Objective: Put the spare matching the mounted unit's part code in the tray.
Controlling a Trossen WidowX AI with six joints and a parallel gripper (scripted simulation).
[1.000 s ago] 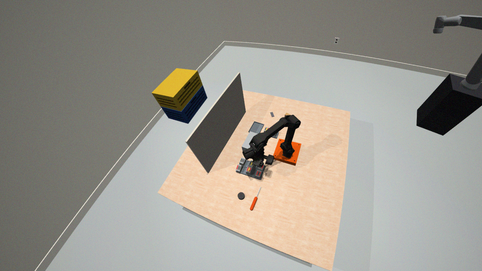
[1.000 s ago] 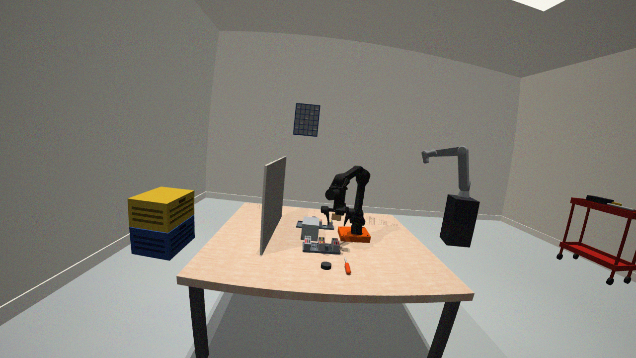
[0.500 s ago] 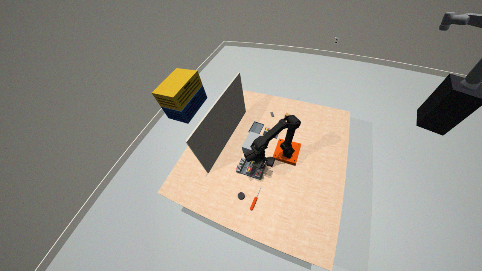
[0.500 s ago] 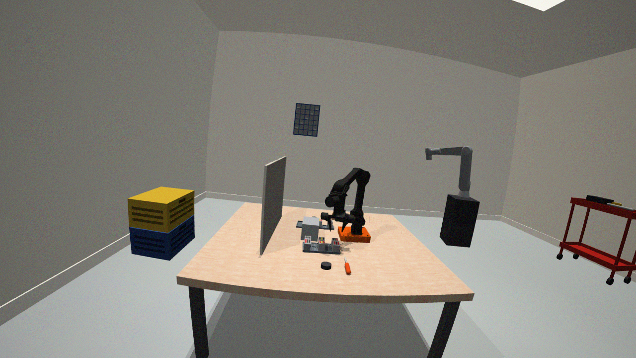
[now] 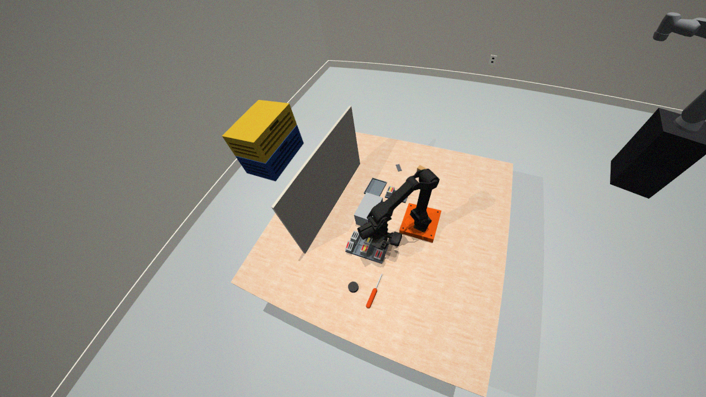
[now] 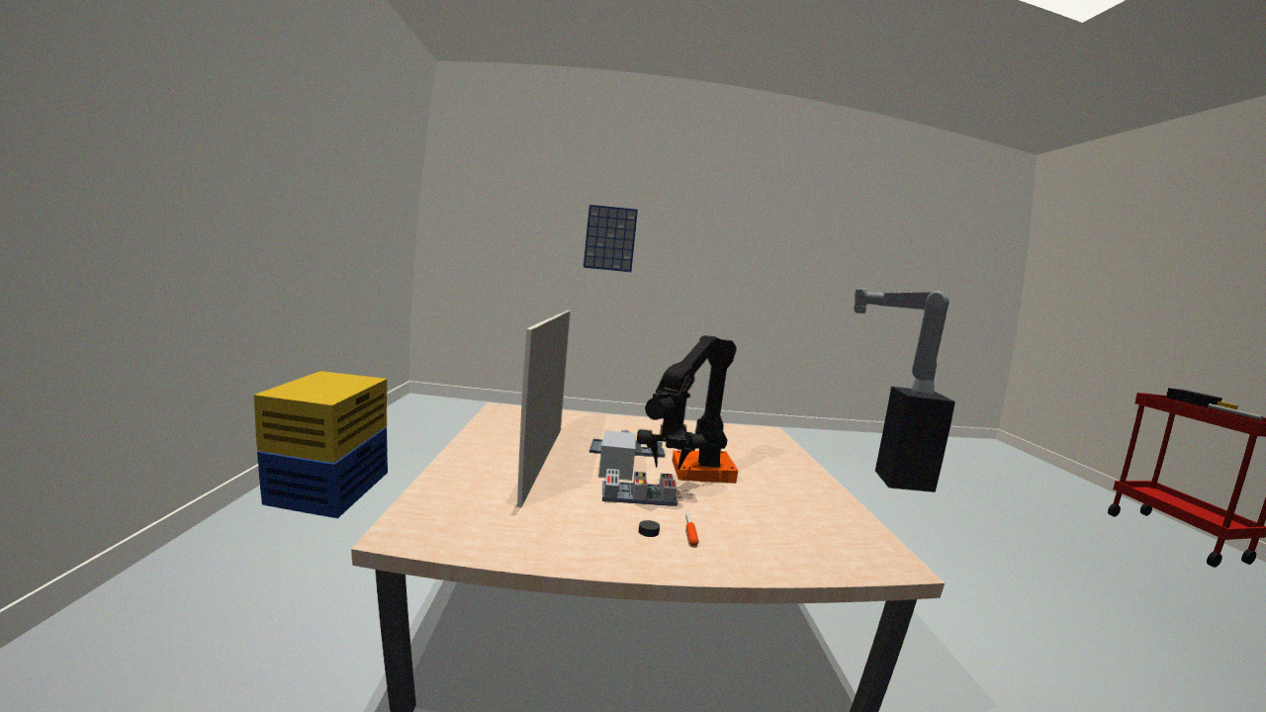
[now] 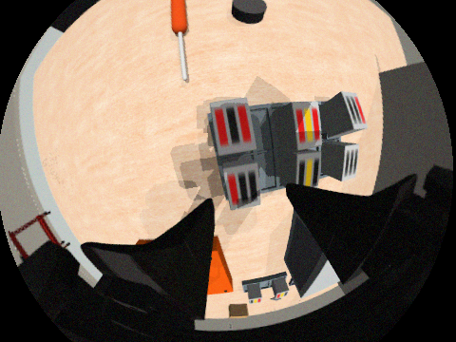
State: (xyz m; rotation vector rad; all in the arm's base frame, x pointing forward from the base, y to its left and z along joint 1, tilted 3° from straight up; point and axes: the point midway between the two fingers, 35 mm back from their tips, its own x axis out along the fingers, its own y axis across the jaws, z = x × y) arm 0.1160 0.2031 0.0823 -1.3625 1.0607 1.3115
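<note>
The grey spare is 40 mm below my gripper tip. From my gripper tip the other things lie so: flat grey tray (320 mm to the right, 240 mm ahead, 70 mm below); tall grey panel (390 mm ahead, 150 mm above, 100 mm to the right); grey mounted unit (160 mm ahead, 130 mm to the right, 30 mm below).
</note>
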